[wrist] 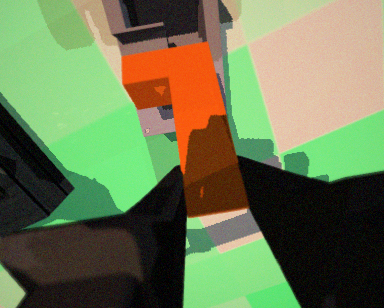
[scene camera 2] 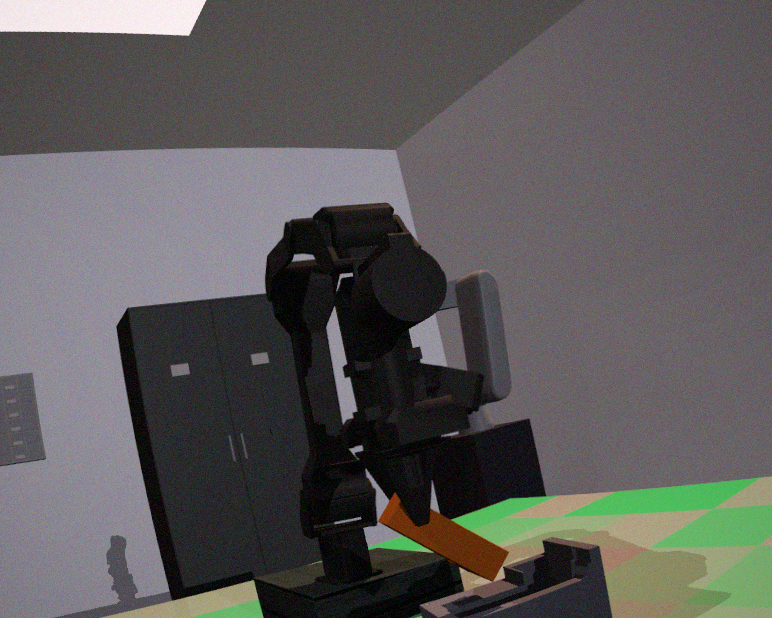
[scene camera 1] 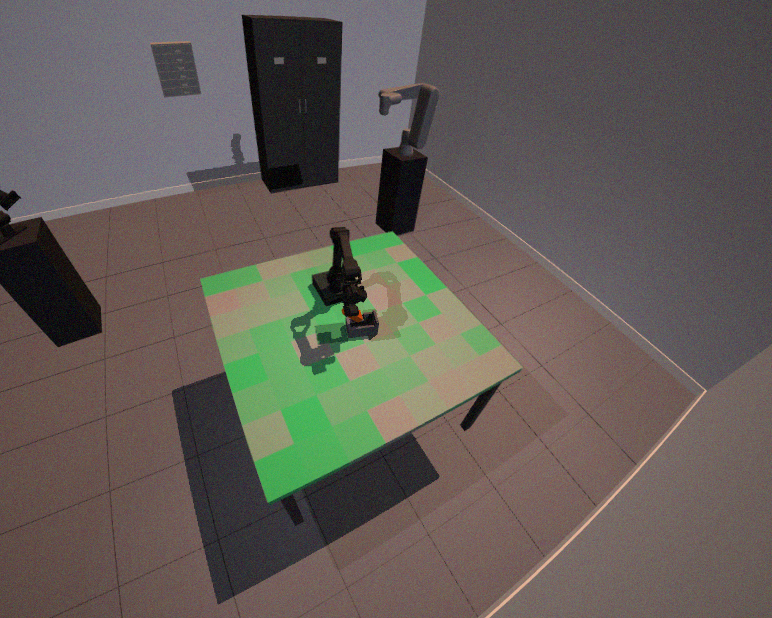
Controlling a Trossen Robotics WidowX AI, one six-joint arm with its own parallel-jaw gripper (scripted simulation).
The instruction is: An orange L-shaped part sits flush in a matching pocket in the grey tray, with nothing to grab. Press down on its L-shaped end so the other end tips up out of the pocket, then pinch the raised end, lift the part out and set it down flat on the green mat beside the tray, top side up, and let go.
Observation:
My gripper carries an orange L-shaped part.
My gripper also shows in the wrist view.

